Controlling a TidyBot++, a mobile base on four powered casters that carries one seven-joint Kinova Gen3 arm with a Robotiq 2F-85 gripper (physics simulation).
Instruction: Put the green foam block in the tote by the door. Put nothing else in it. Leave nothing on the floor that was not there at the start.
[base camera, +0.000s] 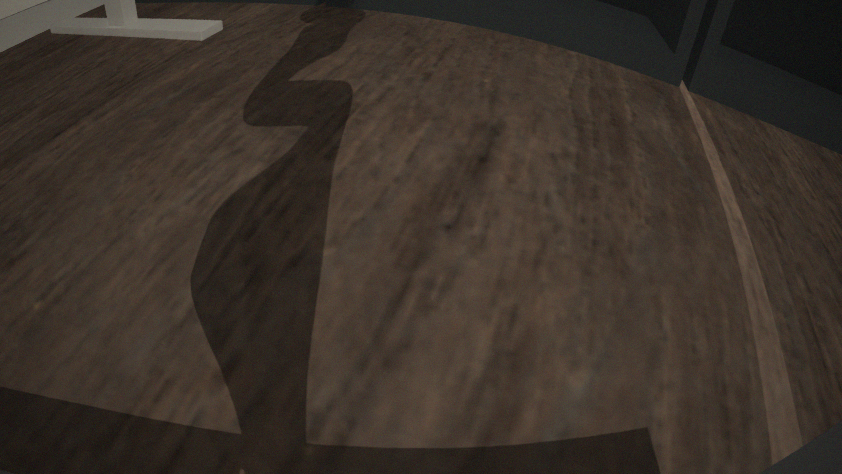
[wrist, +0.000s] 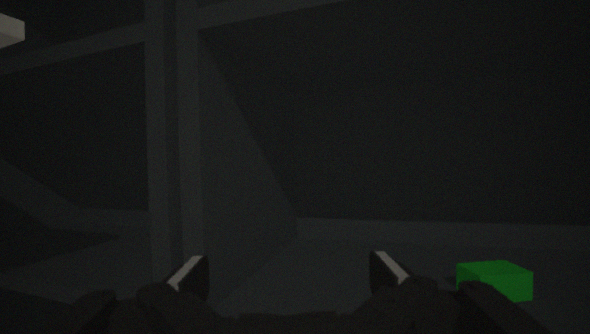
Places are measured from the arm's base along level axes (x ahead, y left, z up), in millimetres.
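Pixels of known places: gripper, between the fingertips: (wrist: 289, 271).
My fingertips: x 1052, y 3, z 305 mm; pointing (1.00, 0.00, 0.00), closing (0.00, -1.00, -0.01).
For each thing: its top centre in the pictures, then the offset to it from my fingertips. "*": a spot on its surface instead. Level surfaces: height alone.
- green foam block, centre of its top: (wrist: 493, 267) 299 mm ahead, 328 mm right, 124 mm down
- pale foot, a spot on its surface: (base camera: 159, 28) * 113 mm ahead, 572 mm left, 677 mm down
- wooden floor, height of its surface: 702 mm down
The green foam block (wrist: 507, 281) sits on a dark grey shelf board at the lower right of the wrist view, to the right of my gripper and partly hidden behind its right-hand linkage. My gripper (wrist: 289, 271) is open, with its fingers wide apart and no object between them. The block is outside the fingers, apart from the right fingertip. The tote by the door does not show in either view.
A dark shelf unit (wrist: 190, 125) (base camera: 692, 44) has an upright left of the gripper's middle and a panel behind it. A pale foot (base camera: 159, 28) of furniture stands on the wooden floor (base camera: 471, 264). A light strip (base camera: 736, 229) runs along the floor at the right.
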